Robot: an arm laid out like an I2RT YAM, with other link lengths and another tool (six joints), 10 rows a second.
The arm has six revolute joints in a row. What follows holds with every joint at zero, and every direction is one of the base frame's.
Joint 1 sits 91.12 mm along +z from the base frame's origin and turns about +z.
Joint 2 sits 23.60 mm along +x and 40.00 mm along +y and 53.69 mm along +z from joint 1 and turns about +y.
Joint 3 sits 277.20 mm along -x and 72.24 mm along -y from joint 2 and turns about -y.
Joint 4 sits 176.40 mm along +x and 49.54 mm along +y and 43.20 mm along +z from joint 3 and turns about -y.
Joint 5 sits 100.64 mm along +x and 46.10 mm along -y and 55.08 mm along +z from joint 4 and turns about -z.
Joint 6 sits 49.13 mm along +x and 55.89 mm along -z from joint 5 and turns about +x.
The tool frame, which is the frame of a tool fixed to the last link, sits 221.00 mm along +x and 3.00 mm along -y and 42.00 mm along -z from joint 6; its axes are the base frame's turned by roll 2.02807, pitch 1.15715 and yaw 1.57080 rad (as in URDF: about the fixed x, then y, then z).
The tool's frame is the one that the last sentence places.
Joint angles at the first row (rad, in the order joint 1, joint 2, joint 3, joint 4, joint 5, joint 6):
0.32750 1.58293 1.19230 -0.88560 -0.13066 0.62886
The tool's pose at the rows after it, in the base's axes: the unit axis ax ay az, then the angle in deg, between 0 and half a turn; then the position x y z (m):
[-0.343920, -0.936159, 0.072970, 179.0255, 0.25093, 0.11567, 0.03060]
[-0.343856, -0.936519, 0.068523, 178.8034, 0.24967, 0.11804, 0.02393]
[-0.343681, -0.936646, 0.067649, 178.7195, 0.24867, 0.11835, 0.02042]
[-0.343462, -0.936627, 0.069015, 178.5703, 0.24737, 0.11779, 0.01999]
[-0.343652, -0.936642, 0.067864, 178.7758, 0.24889, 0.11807, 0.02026]
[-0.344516, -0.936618, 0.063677, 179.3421, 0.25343, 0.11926, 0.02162]
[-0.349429, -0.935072, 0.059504, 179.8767, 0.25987, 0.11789, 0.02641]
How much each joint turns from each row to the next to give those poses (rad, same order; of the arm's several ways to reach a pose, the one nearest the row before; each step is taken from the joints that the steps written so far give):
0.00002 -0.00001 -0.01871 0.01222 -0.00113 0.00040
0.00075 0.00000 -0.04158 0.04463 -0.00878 0.00343
-0.00001 0.00001 -0.02056 0.02058 -0.00229 0.00037
0.00001 -0.00001 -0.00081 -0.00303 0.00038 -0.00037
-0.00041 0.00003 0.00006 0.00416 0.00038 -0.00041
-0.00151 -0.00040 0.00189 0.01069 -0.00038 -0.00037
-0.01259 -0.00001 0.02136 -0.00878 -0.00115 -0.00267

